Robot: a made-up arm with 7 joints. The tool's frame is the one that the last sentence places.
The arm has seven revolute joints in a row. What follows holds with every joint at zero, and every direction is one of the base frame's. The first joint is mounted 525 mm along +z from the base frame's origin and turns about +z. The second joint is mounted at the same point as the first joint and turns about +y. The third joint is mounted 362 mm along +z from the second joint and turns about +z. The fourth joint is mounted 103 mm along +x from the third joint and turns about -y. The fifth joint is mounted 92 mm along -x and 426 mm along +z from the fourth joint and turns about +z. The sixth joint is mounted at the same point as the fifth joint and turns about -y. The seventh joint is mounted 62 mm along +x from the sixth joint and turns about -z. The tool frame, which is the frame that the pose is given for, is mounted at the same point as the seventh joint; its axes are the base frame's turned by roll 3.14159, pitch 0 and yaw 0 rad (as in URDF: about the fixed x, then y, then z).
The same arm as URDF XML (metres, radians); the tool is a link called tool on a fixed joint. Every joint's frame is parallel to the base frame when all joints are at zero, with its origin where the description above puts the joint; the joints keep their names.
<robot name="arm">
<joint name="joint 1" type="continuous"><parent link="base"/><child link="link1"/><origin xyz="0.0000 0.0000 0.5250" rpy="0.0000 0.0000 0.0000"/><axis xyz="0 0 1"/></joint>
<joint name="joint 2" type="continuous"><parent link="link1"/><child link="link2"/><origin xyz="0.0000 0.0000 0.0000" rpy="0.0000 0.0000 0.0000"/><axis xyz="0 1 0"/></joint>
<joint name="joint 3" type="continuous"><parent link="link2"/><child link="link3"/><origin xyz="0.0000 0.0000 0.3620" rpy="0.0000 0.0000 0.0000"/><axis xyz="0 0 1"/></joint>
<joint name="joint 4" type="continuous"><parent link="link3"/><child link="link4"/><origin xyz="0.1030 0.0000 0.0000" rpy="0.0000 0.0000 0.0000"/><axis xyz="0 -1 0"/></joint>
<joint name="joint 5" type="continuous"><parent link="link4"/><child link="link5"/><origin xyz="-0.0920 0.0000 0.4260" rpy="0.0000 0.0000 0.0000"/><axis xyz="0 0 1"/></joint>
<joint name="joint 6" type="continuous"><parent link="link5"/><child link="link6"/><origin xyz="0.0000 0.0000 0.0000" rpy="0.0000 0.0000 0.0000"/><axis xyz="0 -1 0"/></joint>
<joint name="joint 7" type="continuous"><parent link="link6"/><child link="link7"/><origin xyz="0.0620 0.0000 0.0000" rpy="0.0000 0.0000 0.0000"/><axis xyz="0 0 -1"/></joint>
<joint name="tool_joint" type="fixed"><parent link="link7"/><child link="tool"/><origin xyz="0.0000 0.0000 0.0000" rpy="3.1416 0.0000 0.0000"/></joint>
<link name="base"/>
<link name="link1"/>
<link name="link2"/>
<link name="link3"/>
<link name="link4"/>
<link name="link5"/>
<link name="link6"/>
<link name="link7"/>
<link name="tool"/>
</robot>

